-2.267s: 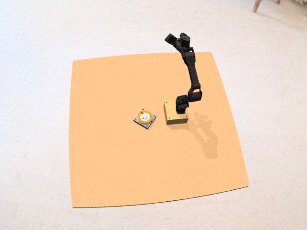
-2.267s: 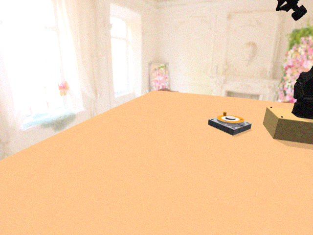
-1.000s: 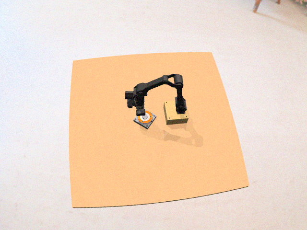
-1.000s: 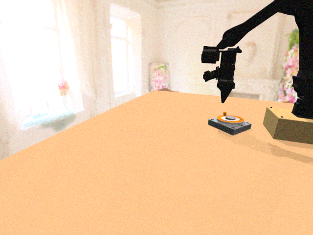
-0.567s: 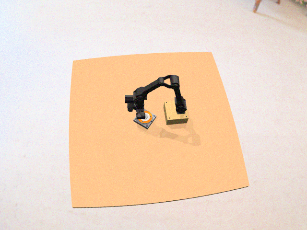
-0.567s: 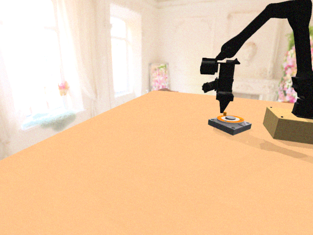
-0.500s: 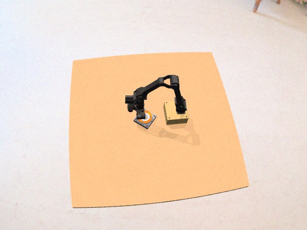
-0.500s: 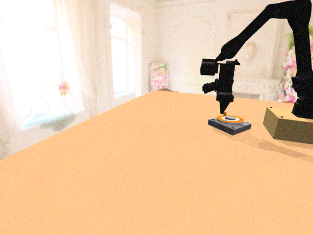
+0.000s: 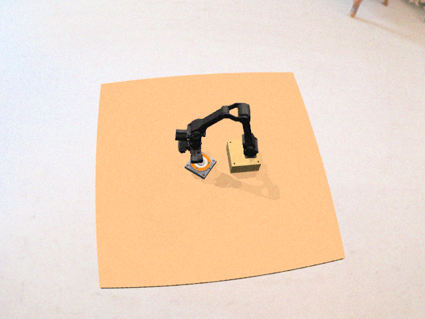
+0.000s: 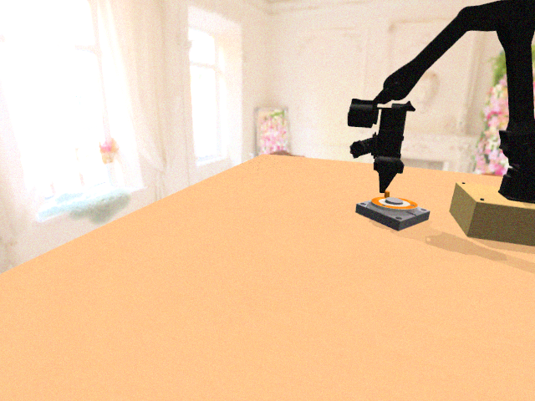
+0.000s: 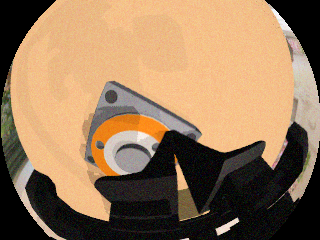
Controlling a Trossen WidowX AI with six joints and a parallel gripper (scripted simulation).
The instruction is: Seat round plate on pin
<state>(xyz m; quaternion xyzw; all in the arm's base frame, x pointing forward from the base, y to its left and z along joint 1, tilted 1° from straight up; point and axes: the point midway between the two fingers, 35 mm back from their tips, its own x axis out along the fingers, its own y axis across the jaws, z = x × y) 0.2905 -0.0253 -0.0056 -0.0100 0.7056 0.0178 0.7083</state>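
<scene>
My gripper tip is 30 mm past the base, 40 mm to the right of it and 20 mm above it.
</scene>
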